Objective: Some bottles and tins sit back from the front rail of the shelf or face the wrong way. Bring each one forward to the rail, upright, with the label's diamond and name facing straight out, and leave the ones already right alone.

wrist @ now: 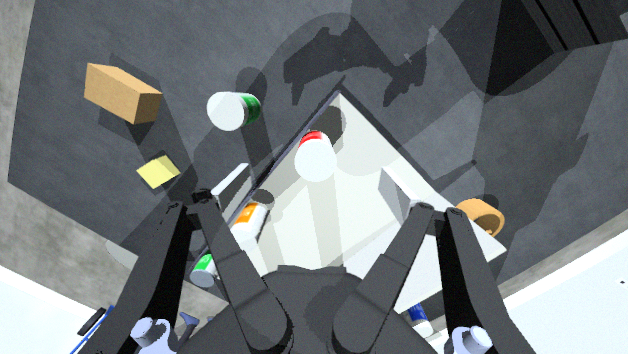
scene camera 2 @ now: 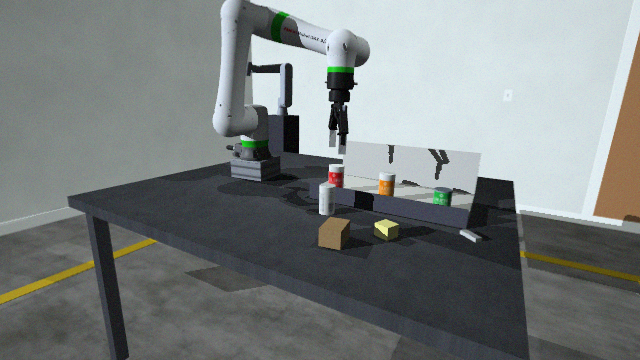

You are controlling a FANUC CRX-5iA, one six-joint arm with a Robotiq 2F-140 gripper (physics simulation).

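Frame: origin at the arm's base, x down, y ahead, z right, level; metres.
Where they show: gripper, fingertip midpoint: (wrist: 314,176) (scene camera 2: 336,150); arm's base, origin of the base link: (scene camera 2: 255,157).
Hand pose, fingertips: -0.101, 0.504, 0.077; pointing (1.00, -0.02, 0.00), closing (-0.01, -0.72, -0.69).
Each offset is from my fingertips to the top centre of the thing, as dx, dy, dz. Level surfaces: height alone.
My gripper (scene camera 2: 337,149) (wrist: 314,176) is open and empty, high above the left end of the shelf (scene camera 2: 425,209) (wrist: 300,240). A white-capped bottle with a red label {+0.056, +0.001, -0.003} (scene camera 2: 336,176) (wrist: 315,156) stands upright at the shelf's left end, below the gripper; its diamond shows in the scene view. A white-capped bottle with an orange label {+0.059, +0.196, -0.024} (scene camera 2: 386,184) (wrist: 249,223) stands upright near the shelf's middle, label outward. A tin with a green label {+0.085, +0.381, -0.040} (scene camera 2: 442,197) (wrist: 203,270) stands near the right end, label outward. The exact gaps to the rail are hard to tell.
On the table {dx +0.191} (scene camera 2: 240,220) (wrist: 190,30), in front of the shelf, are a white bottle {+0.095, +0.053, +0.133} (scene camera 2: 326,200) (wrist: 231,110) with a green label, a brown block {+0.141, +0.193, +0.302} (scene camera 2: 333,233) (wrist: 121,94), a yellow block {+0.153, +0.291, +0.183} (scene camera 2: 386,229) (wrist: 158,171) and a small white bar {+0.179, +0.489, +0.041} (scene camera 2: 470,235). An orange-brown ring-like object {+0.141, -0.158, -0.405} (wrist: 481,216) lies behind the shelf.
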